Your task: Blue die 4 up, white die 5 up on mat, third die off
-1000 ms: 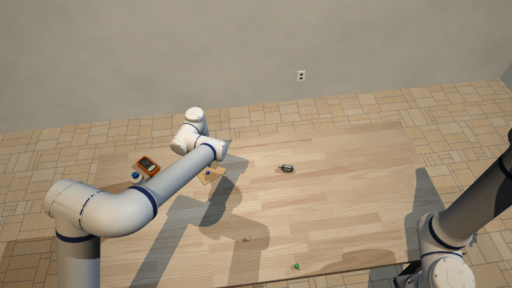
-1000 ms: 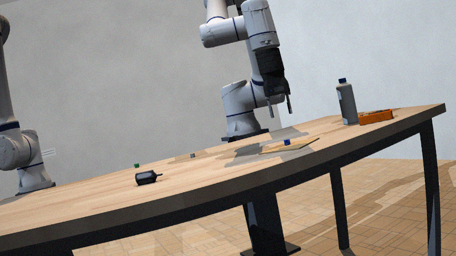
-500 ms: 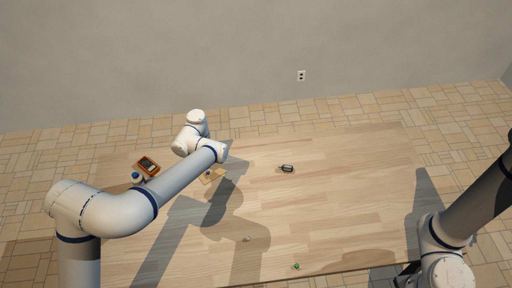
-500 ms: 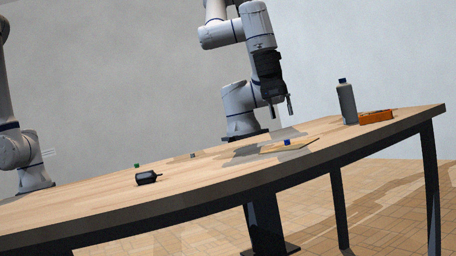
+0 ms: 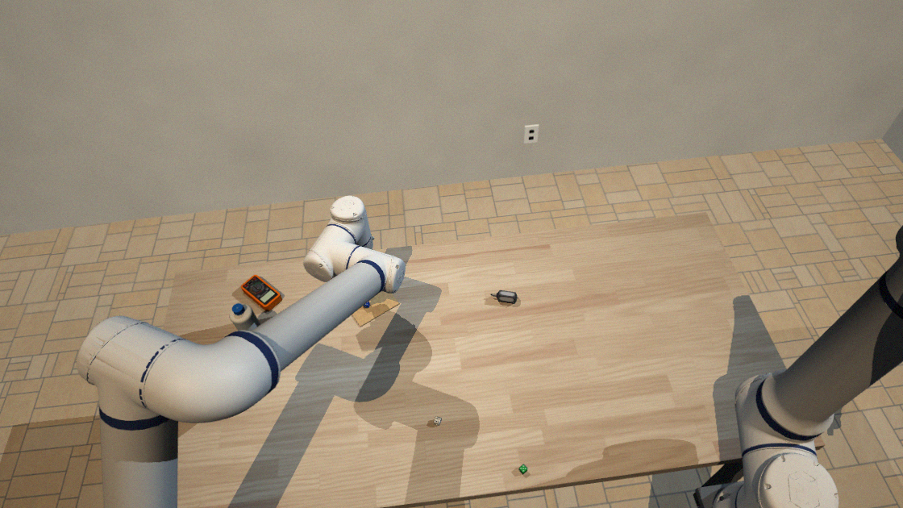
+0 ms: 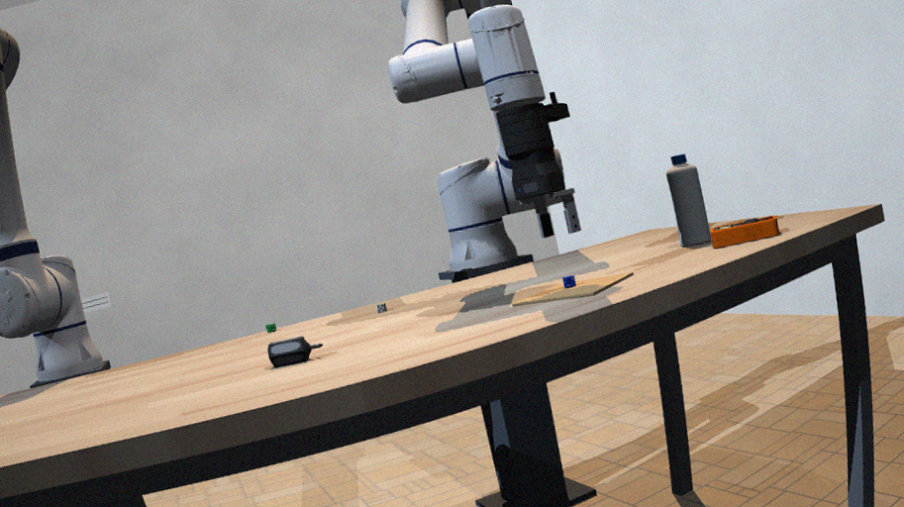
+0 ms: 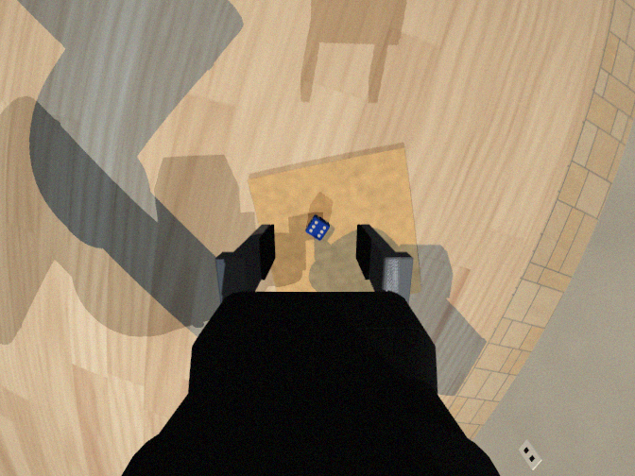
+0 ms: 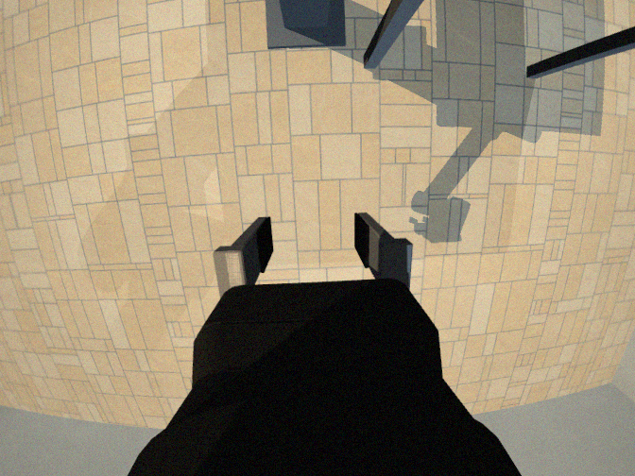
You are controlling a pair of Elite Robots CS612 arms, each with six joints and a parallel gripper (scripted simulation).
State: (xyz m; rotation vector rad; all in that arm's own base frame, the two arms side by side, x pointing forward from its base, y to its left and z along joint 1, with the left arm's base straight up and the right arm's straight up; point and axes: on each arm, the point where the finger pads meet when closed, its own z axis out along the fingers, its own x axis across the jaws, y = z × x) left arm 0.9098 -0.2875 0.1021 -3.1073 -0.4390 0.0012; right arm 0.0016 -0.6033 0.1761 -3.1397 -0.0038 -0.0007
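Note:
My left gripper is now 10 mm to the left of the blue die and 90 mm above it. Also, from my left hand: bottle (20 mm behind, 340 mm to the left, 20 mm below); then dark tool (90 mm behind, 420 mm to the right, 90 mm below); then tan mat (20 mm ahead, 20 mm to the right, 100 mm below).

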